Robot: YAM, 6 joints.
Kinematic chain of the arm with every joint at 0, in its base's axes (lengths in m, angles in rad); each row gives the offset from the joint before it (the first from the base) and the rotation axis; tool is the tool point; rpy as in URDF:
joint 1: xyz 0 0 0.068 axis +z
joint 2: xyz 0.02 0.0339 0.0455 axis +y
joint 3: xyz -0.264 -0.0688 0 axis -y
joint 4: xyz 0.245 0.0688 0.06 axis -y
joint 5: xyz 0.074 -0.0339 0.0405 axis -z
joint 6: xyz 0.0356 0 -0.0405 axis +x
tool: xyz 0 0 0 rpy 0 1.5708 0
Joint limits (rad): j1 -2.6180..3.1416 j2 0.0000..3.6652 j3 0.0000..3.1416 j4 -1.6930..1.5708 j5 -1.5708..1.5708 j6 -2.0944..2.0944
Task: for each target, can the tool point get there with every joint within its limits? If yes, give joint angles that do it. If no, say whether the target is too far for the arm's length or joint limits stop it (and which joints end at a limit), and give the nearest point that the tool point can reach.
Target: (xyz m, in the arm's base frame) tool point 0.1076 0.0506 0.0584
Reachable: yes | joints 0.2031 2.2961 0.5511 -1.3869 -0.8985 1.1523
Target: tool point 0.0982 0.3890 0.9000
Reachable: no: too far | nearest point 0.0717 0.2841 0.6767 | short by 0.248 m
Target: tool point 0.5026 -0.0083 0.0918
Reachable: yes | joints -0.0762 2.4522 1.7497 -0.2717 -1.0024 1.2670
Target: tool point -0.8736 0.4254 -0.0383
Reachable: no: too far | nearest point -0.5736 0.2793 0.0149 | short by 0.338 m
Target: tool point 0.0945 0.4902 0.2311
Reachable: yes | joints 1.3581 2.1224 1.4948 0.5169 -0.3174 -0.3009
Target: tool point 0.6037 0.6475 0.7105
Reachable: no: too far | nearest point 0.3649 0.3914 0.4689 | short by 0.425 m
